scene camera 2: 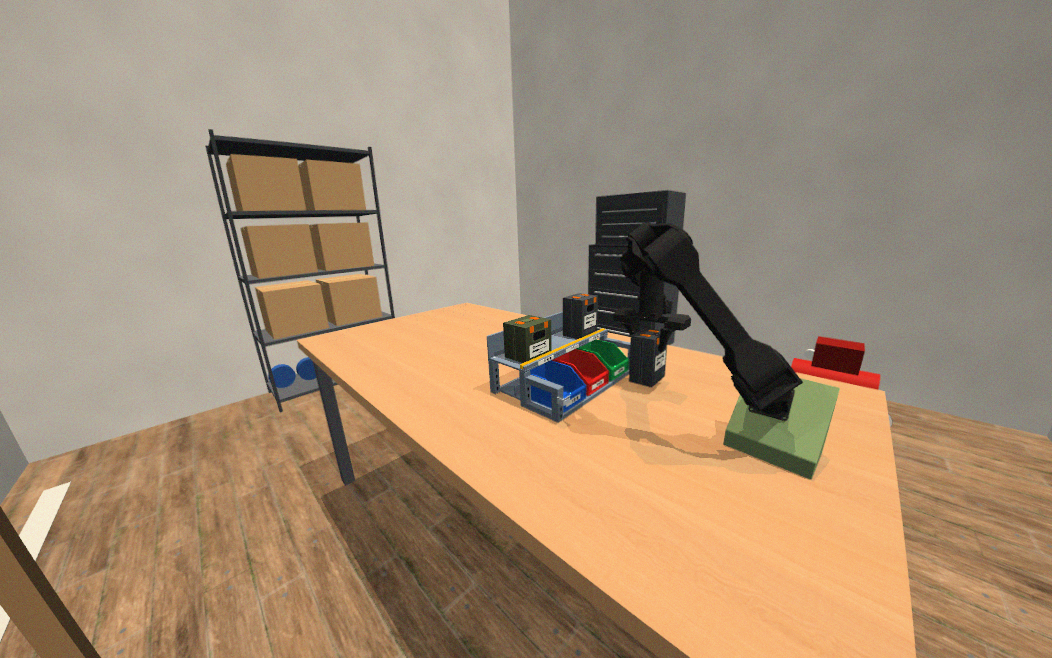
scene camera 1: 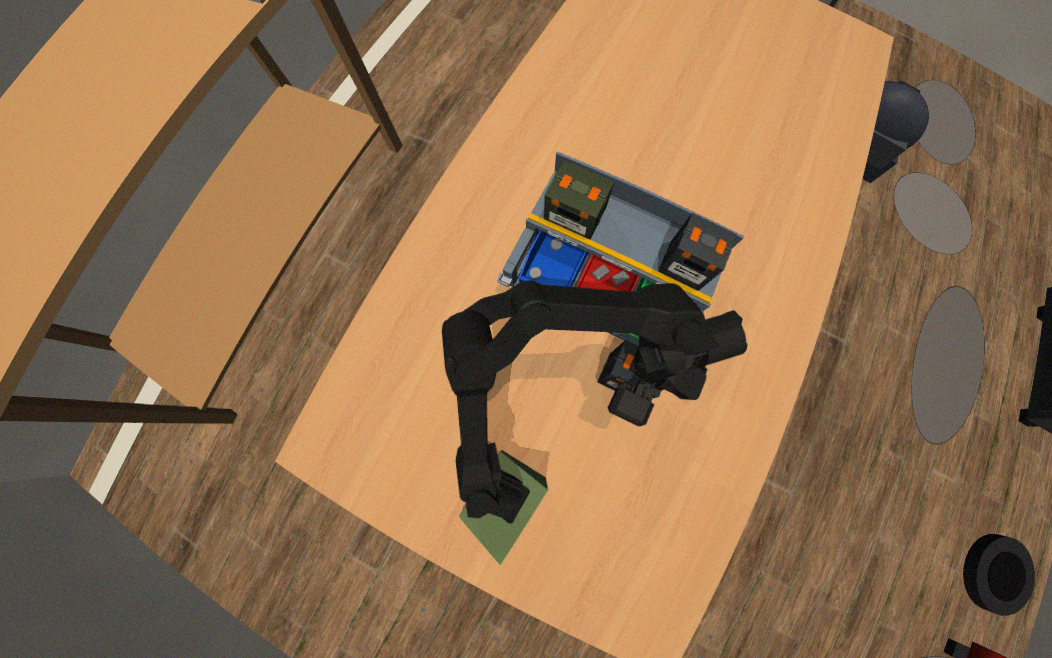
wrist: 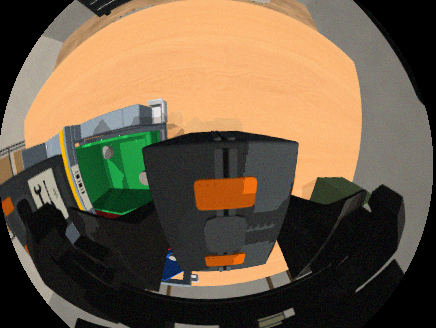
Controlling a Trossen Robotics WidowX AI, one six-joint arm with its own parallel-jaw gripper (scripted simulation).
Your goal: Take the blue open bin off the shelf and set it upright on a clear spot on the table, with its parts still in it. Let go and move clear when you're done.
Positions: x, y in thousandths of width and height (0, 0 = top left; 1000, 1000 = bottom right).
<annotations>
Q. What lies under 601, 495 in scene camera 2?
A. The gripper.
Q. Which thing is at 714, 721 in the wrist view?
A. The gripper.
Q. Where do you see a blue open bin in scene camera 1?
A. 532, 408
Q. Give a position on a red bin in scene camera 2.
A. At 557, 554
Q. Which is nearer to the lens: the blue open bin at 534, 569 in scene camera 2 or the green bin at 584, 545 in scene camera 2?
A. The blue open bin.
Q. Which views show the gripper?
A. Scene camera 2, scene camera 1 and the wrist view: all of them.
</annotations>
